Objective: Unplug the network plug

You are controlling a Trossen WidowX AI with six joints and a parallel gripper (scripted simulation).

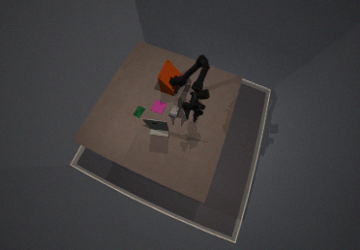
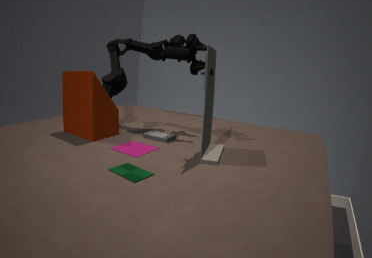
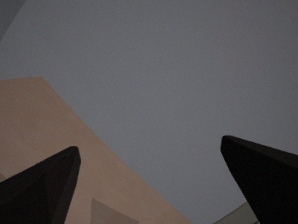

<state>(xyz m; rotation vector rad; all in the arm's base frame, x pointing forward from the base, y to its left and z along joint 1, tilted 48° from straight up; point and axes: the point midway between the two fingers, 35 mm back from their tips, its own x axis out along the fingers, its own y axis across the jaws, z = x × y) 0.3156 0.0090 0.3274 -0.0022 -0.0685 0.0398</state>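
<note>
My gripper tip is now 240 mm to the left of the blue plug, 60 mm short of it and 60 mm above it. Round my gripper tip: green square 490 mm to the right, 320 mm below, 40 mm behind; then grey upright panel 240 mm to the right, 170 mm below, 80 mm ahead; then flat grey slab 310 mm below, 160 mm to the right, 140 mm behind.
</note>
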